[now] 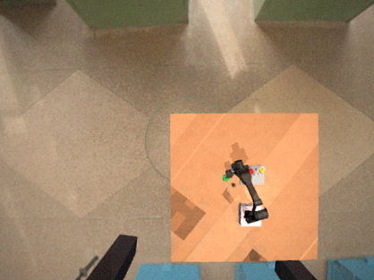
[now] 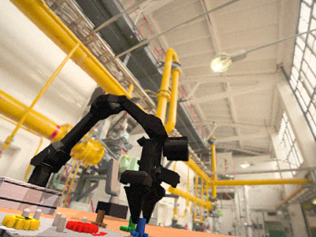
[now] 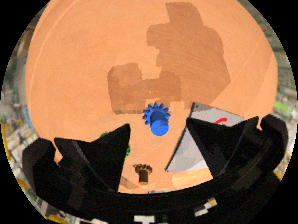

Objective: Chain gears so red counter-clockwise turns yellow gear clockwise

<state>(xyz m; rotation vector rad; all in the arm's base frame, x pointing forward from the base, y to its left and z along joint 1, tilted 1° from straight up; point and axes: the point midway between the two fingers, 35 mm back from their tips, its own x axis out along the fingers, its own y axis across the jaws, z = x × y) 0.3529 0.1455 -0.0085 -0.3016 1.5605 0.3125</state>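
The grey board lies 16 cm to the right of my gripper tip, 3 cm behind it and 2 cm below it. Round my gripper tip: blue gear (1 cm below); then green gear (8 cm behind, 6 cm to the left, 1 cm below); then brown gear (14 cm behind, 2 cm to the right, 1 cm below).
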